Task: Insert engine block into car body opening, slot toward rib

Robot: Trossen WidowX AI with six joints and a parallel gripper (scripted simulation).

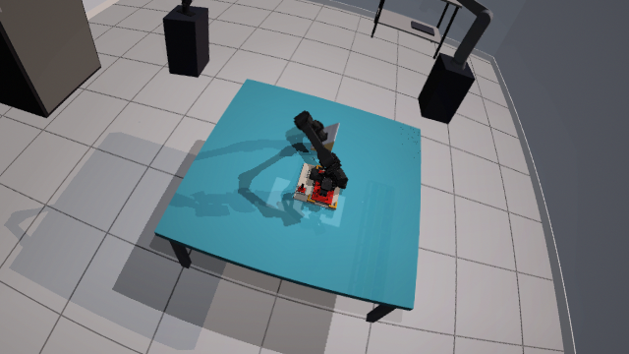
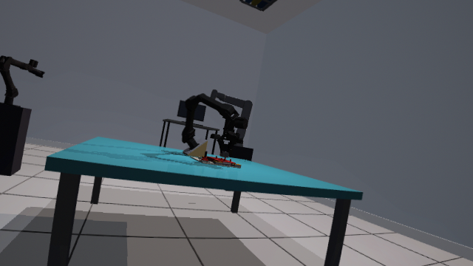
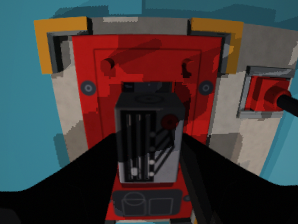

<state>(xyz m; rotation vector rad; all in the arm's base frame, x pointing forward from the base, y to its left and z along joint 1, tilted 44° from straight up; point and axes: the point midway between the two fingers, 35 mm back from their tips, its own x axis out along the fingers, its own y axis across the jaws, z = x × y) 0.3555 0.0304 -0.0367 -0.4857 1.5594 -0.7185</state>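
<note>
Right now the engine block is 10 mm below my gripper tip.
</note>
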